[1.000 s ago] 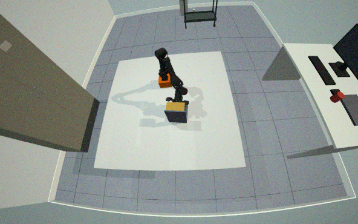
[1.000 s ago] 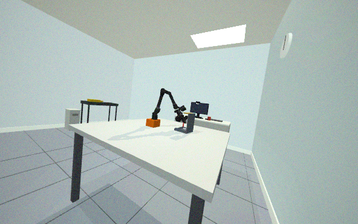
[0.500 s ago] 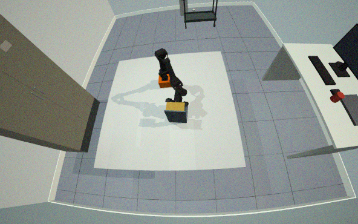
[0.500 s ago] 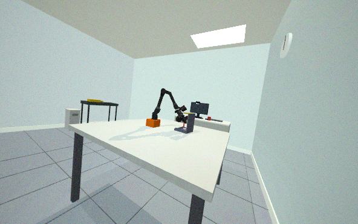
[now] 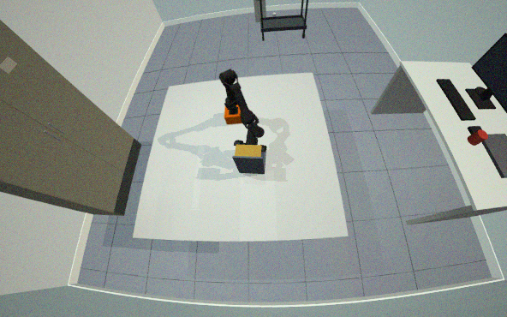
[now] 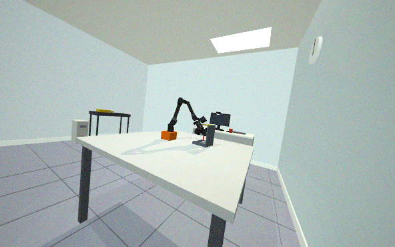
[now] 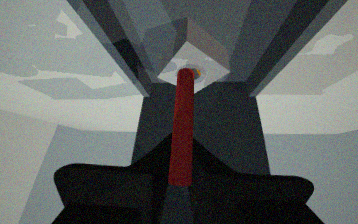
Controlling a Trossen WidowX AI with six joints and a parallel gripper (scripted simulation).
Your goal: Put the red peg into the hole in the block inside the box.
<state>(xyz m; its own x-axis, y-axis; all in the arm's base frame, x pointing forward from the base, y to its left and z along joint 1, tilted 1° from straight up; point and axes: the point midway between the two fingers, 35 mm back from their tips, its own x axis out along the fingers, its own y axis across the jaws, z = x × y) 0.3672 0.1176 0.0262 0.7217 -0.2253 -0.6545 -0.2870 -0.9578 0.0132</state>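
My gripper tip is now 1 cm short of the yellow roof, 2 cm to the right of it and 12 cm below it. Also, from my gripper tip: red peg (3 cm behind, 1 cm to the left, 1 cm below).
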